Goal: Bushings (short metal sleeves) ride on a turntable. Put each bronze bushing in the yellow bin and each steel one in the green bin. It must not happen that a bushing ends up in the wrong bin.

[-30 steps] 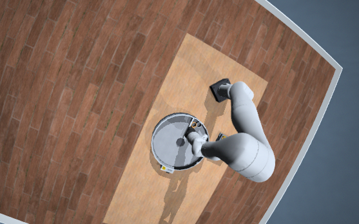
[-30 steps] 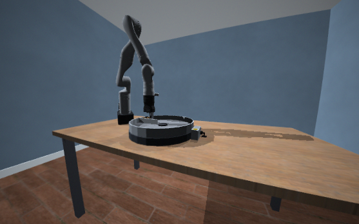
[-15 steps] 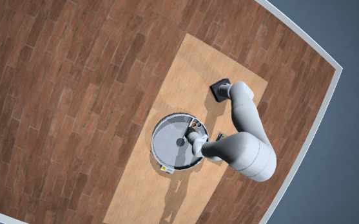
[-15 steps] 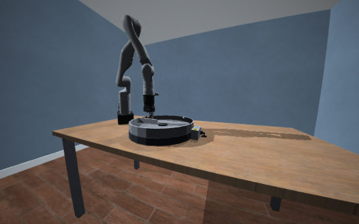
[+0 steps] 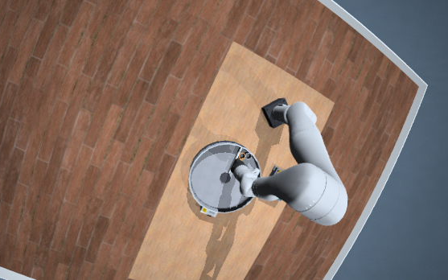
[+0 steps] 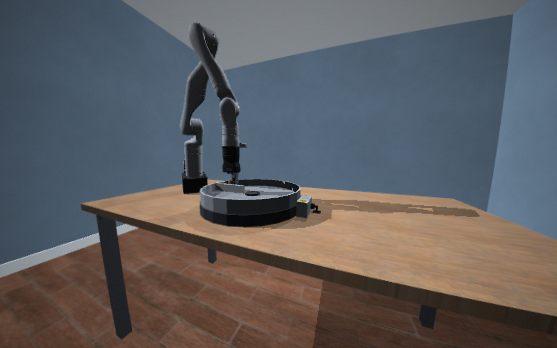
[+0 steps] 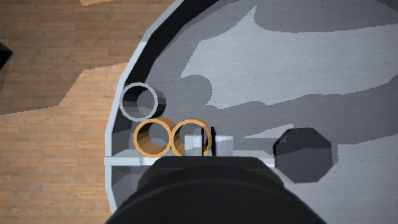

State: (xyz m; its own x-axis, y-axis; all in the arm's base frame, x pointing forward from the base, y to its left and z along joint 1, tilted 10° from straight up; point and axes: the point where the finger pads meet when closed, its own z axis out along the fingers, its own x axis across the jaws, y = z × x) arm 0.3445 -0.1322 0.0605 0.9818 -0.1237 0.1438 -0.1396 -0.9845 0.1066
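Right now the bin is 320 mm to the left of my hand, 80 mm below it and 70 mm ahead of it. The rest, counted from my hand: turntable 100 mm ahead, 50 mm below, 40 mm to the right.
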